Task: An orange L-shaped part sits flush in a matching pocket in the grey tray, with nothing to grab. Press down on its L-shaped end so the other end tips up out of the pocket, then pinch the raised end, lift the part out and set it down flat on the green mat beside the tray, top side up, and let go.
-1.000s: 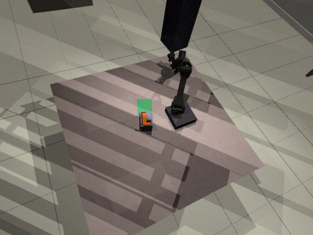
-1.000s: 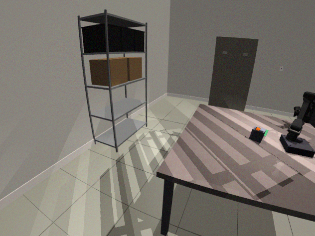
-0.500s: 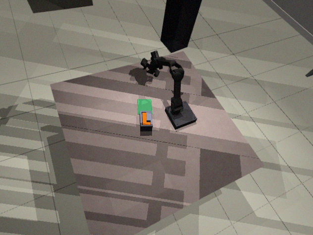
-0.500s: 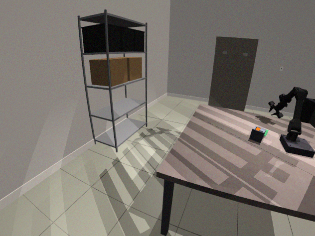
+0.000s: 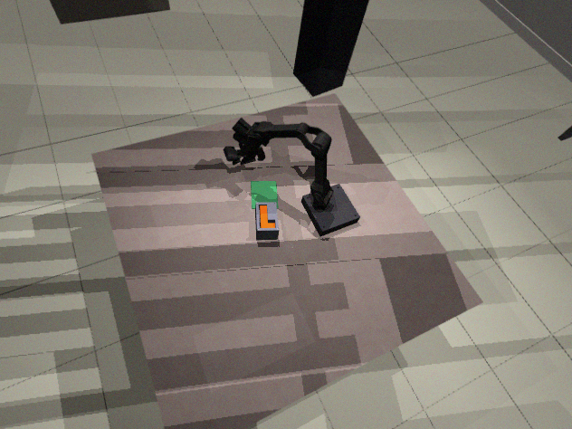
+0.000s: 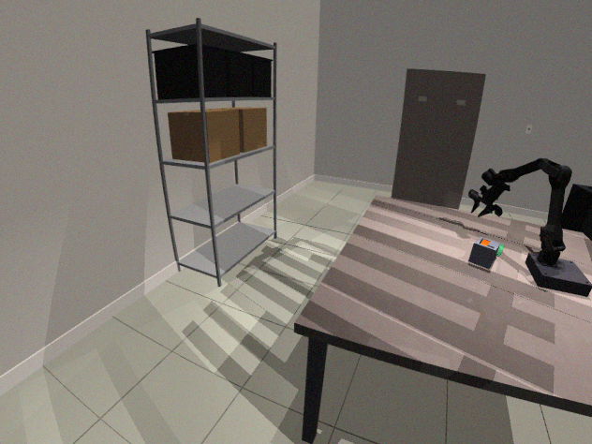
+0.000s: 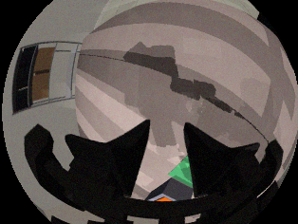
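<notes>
Right now my gripper tip is 290 mm to the right of the orange L-shaped part, 50 mm above it and 10 mm short of it. The rest, counted from my gripper tip: green mat: 150 mm to the left, 110 mm below, 60 mm behind.
</notes>
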